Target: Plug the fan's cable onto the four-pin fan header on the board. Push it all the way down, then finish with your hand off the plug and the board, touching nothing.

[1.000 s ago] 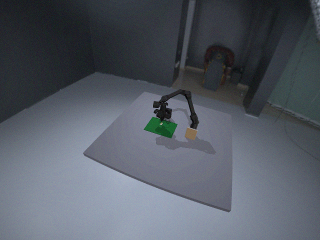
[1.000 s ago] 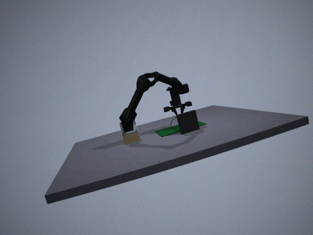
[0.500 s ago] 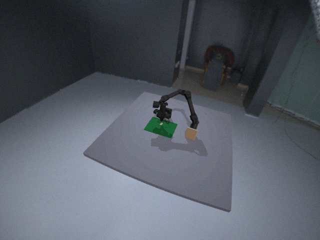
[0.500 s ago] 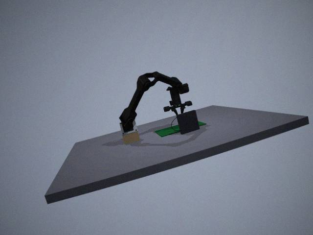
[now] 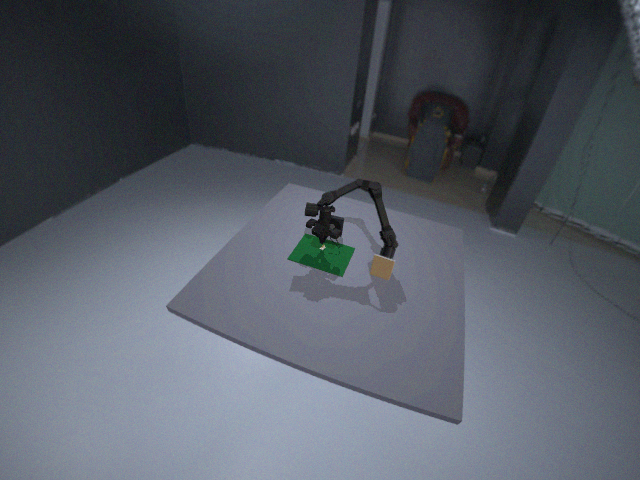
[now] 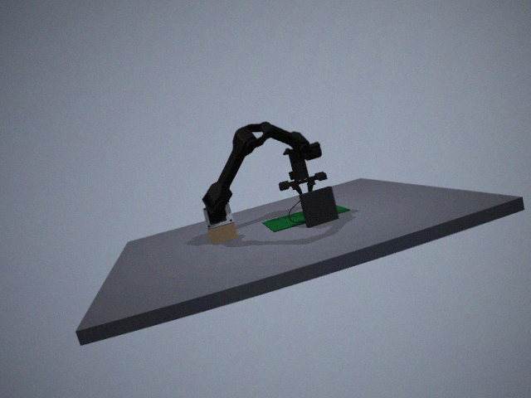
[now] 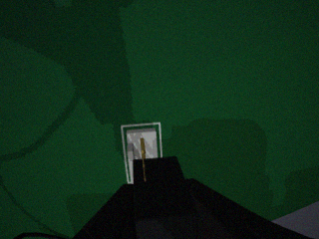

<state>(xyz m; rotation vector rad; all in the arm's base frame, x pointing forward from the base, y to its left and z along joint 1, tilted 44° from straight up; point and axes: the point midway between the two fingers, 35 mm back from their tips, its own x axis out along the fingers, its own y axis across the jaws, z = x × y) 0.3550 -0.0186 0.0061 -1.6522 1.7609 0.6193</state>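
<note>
My gripper tip is now 7 cm above the green board, 3 cm to the right of it and 2 cm past it. Round my gripper tip: dark square fan (16 cm to the right); then fan plug (1 cm to the right, 1 cm above).
</note>
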